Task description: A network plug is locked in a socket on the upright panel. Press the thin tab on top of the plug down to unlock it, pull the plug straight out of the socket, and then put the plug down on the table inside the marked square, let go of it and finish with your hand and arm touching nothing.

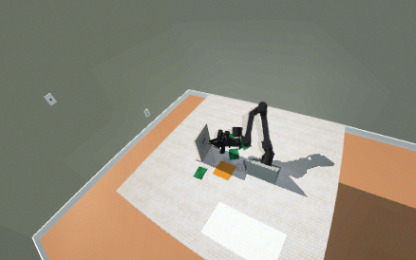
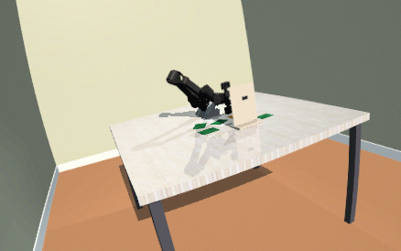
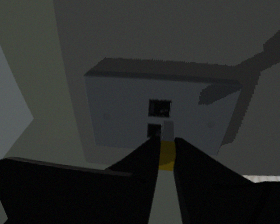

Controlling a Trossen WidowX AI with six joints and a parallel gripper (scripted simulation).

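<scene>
Right now the orange marked square is 140 mm behind my gripper tip, 80 mm to the left of it and 150 mm below it. From my gripper tip the other things lie so: upright panel 50 mm ahead, 10 mm to the left, 50 mm below; then plug right at my gripper tip.
</scene>
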